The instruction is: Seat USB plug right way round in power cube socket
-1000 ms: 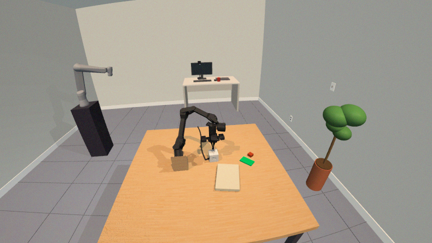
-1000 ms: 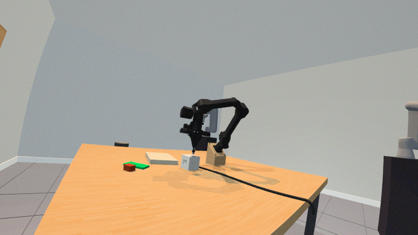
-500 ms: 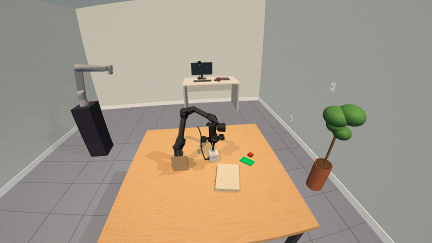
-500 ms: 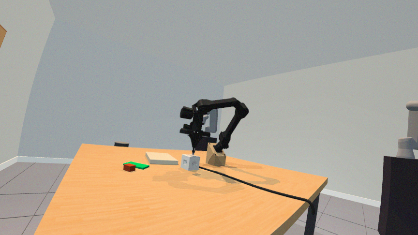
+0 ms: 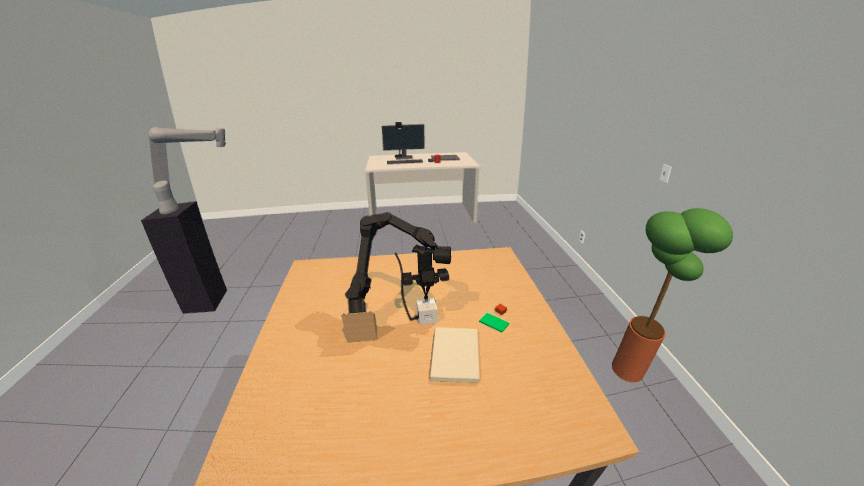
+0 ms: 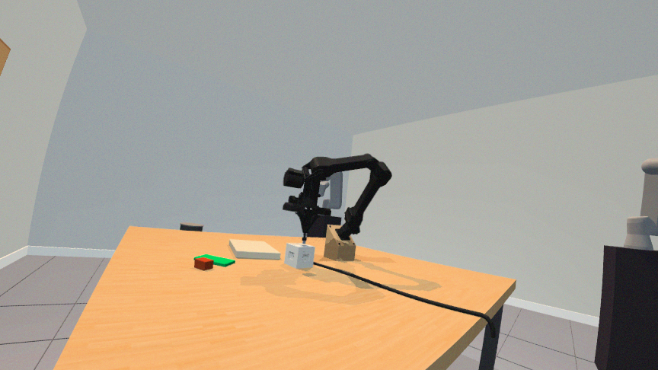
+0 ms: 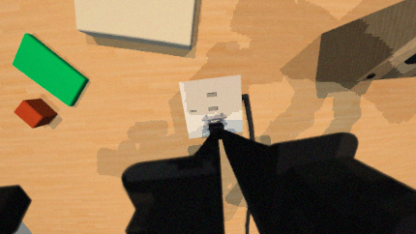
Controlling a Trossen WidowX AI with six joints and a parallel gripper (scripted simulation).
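Now: gripper tip 20 mm above the dark USB plug. The rest, counted from my gripper tip: beige flat box: 70 mm ahead, 250 mm to the right, 110 mm below; then small red block: 330 mm ahead, 40 mm to the right, 110 mm below; then green flat block: 280 mm ahead, 110 mm to the right, 120 mm below.
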